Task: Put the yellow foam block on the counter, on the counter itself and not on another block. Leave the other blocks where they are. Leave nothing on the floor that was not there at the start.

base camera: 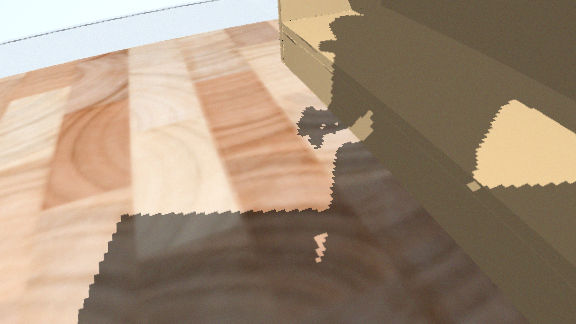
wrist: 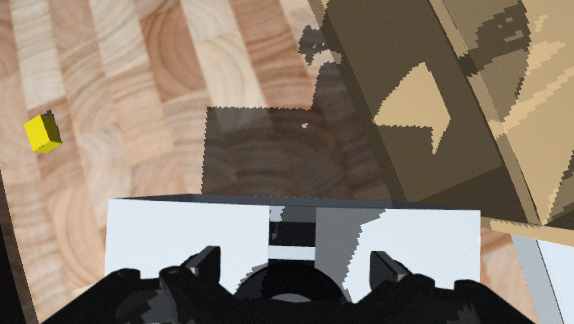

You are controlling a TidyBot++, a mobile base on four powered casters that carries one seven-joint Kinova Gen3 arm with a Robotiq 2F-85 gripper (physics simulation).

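Frame: origin at the arm's base, x back, y up, z left, level; centimetres.
Seen in the pictures: gripper, fingertip midpoint: (wrist: pixel 294 265).
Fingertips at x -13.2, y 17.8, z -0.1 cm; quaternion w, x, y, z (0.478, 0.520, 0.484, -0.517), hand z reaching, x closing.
Observation:
A point is followed by its place in that frame.
The yellow foam block (wrist: pixel 42 134) {z 71.7, x -29.6, y -35.1 cm} lies on the wooden floor at the left of the wrist view, near the dark cabinet base. My gripper (wrist: pixel 294 265) {z -0.1, x -13.2, y 17.8 cm} is open, its two black fingers wide apart at the bottom of the wrist view, with no block between them. The block is well ahead and to the left of the gripper, apart from it. The yellow block does not show in the base camera view. The counter top and the other blocks do not show in either view.
A tan wooden shelf unit (base camera: pixel 530 210) (wrist: pixel 480 95) stands close on the right. A black cabinet face (wrist: pixel 7 280) {z 82.5, x 13.3, y -37.7 cm} is at the far left edge. The white top of the base (wrist: pixel 175 230) {z 15.2, x -11.4, y -1.4 cm} lies below the gripper. A pale wall with a baseboard (base camera: pixel 150 35) {z 40.3, x -103.3, y -37.4 cm} is at the back left.

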